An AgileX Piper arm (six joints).
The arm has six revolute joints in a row. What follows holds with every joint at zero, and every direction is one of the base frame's.
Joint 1 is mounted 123 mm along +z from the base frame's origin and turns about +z.
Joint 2 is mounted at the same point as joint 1 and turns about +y.
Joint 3 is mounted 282.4 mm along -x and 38.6 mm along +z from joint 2 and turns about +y.
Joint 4 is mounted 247.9 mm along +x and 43.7 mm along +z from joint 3 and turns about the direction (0.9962, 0, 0.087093).
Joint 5 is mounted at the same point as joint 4 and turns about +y.
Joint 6 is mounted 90.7 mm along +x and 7.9 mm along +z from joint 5 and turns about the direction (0.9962, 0, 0.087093).
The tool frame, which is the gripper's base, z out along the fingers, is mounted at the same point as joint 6; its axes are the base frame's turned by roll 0, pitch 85.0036 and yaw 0 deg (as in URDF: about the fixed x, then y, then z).
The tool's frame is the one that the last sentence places.
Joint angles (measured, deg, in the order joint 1, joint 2, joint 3, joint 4, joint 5, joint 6), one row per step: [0.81, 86.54, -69.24, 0.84, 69.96, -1.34]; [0.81, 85.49, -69.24, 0.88, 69.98, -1.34]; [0.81, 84.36, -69.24, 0.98, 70.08, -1.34]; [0.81, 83.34, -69.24, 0.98, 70.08, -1.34]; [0.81, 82.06, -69.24, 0.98, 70.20, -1.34]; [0.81, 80.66, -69.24, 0.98, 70.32, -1.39]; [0.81, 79.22, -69.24, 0.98, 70.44, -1.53]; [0.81, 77.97, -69.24, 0.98, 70.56, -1.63]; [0.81, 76.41, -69.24, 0.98, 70.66, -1.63]
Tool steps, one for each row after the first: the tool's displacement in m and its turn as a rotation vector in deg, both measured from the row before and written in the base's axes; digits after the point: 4 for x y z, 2 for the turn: [-0.0030, 0.0000, 0.0052, 0.05, -1.03, -0.01]; [-0.0035, 0.0001, 0.0055, 0.11, -1.03, -0.02]; [-0.0031, 0.0000, 0.0049, 0.01, -1.02, 0.00]; [-0.0042, -0.0001, 0.0060, 0.02, -1.16, 0.00]; [-0.0048, -0.0001, 0.0065, 0.01, -1.28, 0.05]; [-0.0050, -0.0001, 0.0065, -0.01, -1.32, 0.14]; [-0.0045, -0.0001, 0.0056, -0.01, -1.13, 0.10]; [-0.0057, -0.0001, 0.0068, 0.02, -1.46, 0.00]
